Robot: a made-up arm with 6 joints.
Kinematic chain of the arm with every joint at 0, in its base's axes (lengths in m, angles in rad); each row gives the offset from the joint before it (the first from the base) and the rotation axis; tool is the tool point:
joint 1: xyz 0 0 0.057 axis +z
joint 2: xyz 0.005 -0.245 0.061 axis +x
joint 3: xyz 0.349 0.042 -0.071 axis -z
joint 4: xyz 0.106 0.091 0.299 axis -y
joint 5: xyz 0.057 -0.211 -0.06 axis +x
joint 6: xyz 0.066 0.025 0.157 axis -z
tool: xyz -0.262 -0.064 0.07
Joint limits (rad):
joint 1: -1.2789..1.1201
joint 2: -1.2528..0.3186
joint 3: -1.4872..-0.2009
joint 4: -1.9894..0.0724
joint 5: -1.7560..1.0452
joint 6: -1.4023..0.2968
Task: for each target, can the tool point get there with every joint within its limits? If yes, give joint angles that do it. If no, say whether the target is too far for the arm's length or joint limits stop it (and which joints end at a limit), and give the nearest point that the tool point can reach.
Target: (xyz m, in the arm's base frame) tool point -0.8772 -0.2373 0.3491
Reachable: no: joint limits stop it (at a limit: joint 1, joint 3, joint 4, joint 5, joint 6) | nearest point -0.5307 -0.5229 0.2621 | short by 0.457 m
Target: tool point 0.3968 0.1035 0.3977
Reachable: yes | joints 0.0284 -0.5639 -0.8192 -0.3528 -1.1899 -0.5263
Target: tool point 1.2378 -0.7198 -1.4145
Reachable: no: too far | nearest point 0.5845 -0.3399 -0.1929 | short by 1.436 m
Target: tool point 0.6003 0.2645 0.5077
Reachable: yes | joints 0.8225 -0.0390 -1.2377 -0.2616 0.3492 -0.0984
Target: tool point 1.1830 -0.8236 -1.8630
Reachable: no: too far | nearest point 0.5266 -0.3666 -0.2119 | short by 1.835 m
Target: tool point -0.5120 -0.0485 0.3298
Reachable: no: joint limits stop it (at a limit: joint 1, joint 2, joint 5, joint 6) | nearest point -0.2592 -0.3202 0.3515 | short by 0.372 m
